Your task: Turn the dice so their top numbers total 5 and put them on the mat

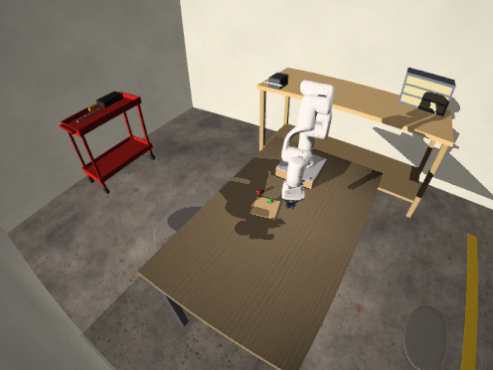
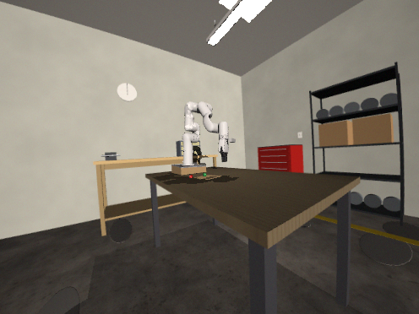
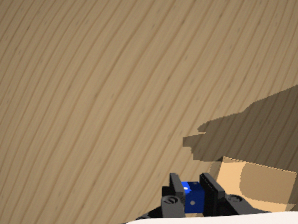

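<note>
Right now my hand is 40 mm past the tan mat, 150 mm to the left of it and 120 mm above it. The rest, counted from my hand: blue die 10 mm below; then red die 130 mm behind, 230 mm to the right, 110 mm below; then green die 90 mm behind, 140 mm to the right, 110 mm below.
</note>
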